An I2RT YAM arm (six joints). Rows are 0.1 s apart.
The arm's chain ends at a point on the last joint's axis. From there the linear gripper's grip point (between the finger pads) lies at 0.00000 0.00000 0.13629 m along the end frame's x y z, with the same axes.
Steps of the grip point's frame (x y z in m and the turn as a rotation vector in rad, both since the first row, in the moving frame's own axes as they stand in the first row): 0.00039, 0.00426, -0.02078, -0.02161, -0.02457, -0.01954; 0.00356, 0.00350, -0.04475, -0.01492, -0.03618, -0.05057; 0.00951, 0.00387, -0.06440, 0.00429, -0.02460, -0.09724; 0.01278, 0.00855, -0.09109, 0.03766, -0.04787, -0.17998; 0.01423, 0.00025, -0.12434, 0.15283, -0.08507, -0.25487; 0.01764, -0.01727, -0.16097, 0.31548, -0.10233, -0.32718; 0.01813, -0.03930, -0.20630, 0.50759, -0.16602, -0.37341; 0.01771, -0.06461, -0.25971, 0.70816, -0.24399, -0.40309; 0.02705, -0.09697, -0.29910, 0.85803, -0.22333, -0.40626; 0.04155, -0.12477, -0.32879, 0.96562, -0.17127, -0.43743
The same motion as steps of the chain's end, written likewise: 0.00371, 0.00128, -0.02071, -0.02161, -0.02457, -0.01954; 0.00844, 0.00134, -0.04465, -0.01492, -0.03618, -0.05057; 0.01289, 0.00429, -0.06436, 0.00429, -0.02460, -0.09724; 0.01973, 0.01307, -0.09084, 0.03766, -0.04787, -0.17998; 0.02827, 0.01928, -0.12227, 0.15283, -0.08507, -0.25487; 0.03800, 0.02195, -0.15361, 0.31548, -0.10233, -0.32718; 0.05165, 0.02101, -0.18754, 0.50759, -0.16602, -0.37341; 0.06540, 0.01437, -0.22373, 0.70816, -0.24399, -0.40309; 0.07482, -0.00341, -0.24965, 0.85803, -0.22333, -0.40626; 0.08678, -0.02167, -0.26931, 0.96562, -0.17127, -0.43743
